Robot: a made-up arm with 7 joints.
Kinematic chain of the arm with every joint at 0, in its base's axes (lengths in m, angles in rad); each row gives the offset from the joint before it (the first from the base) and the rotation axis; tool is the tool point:
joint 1: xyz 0 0 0.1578 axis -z
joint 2: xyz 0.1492 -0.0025 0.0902 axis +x
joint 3: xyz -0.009 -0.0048 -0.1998 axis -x
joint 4: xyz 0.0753 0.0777 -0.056 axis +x
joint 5: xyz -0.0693 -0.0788 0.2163 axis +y
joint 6: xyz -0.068 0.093 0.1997 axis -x
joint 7: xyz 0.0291 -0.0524 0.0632 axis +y
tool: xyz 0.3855 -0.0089 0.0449
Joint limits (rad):
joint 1: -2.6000..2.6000
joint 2: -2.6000..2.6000
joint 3: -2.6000..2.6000
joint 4: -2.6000..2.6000
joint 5: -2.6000..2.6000
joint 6: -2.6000..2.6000
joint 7: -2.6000..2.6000
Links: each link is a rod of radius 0.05 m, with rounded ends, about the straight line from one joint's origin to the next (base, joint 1, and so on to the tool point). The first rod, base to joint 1, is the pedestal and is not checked.
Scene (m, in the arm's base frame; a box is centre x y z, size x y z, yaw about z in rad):
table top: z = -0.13
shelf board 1: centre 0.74 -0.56 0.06 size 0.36 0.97 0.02 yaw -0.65
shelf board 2: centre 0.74 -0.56 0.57 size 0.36 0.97 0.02 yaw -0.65
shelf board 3: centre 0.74 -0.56 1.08 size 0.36 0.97 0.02 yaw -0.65
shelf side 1: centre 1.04 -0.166 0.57 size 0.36 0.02 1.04 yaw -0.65
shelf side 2: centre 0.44 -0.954 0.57 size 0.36 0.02 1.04 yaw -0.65
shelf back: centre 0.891 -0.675 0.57 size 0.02 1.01 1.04 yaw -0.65
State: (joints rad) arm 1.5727 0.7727 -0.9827 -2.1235 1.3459 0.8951 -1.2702
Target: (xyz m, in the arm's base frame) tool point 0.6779 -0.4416 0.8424
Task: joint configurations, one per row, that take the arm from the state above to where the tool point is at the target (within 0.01 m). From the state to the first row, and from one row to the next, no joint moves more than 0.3 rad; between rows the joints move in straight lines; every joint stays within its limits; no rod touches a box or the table.
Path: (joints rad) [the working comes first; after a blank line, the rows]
Joints at the target: 1.4270 1.1710 -0.7841 -2.2065 0.8698 0.6784 -1.5958
Straight joint move there: touches shelf board 2.

1: 1.6552 0.8177 -1.2527 -1.9916 1.4993 1.1626 -0.9867
2: 1.7378 0.8626 -1.5227 -1.8597 1.6527 1.4302 -0.7032
3: 1.6083 0.9218 -1.4277 -1.8784 1.3961 1.4070 -0.9619
4: 1.4789 0.9811 -1.3327 -1.8970 1.1395 1.3838 -1.2206
5: 1.3495 1.0403 -1.2377 -1.9157 0.8829 1.3606 -1.4793
6: 1.3753 1.0839 -1.0865 -2.0126 0.8785 1.1332 -1.5182
7: 1.4012 1.1274 -0.9353 -2.1096 0.8742 0.9058 -1.5570
8: 1.4270 1.1710 -0.7841 -2.2065 0.8698 0.6784 -1.5958

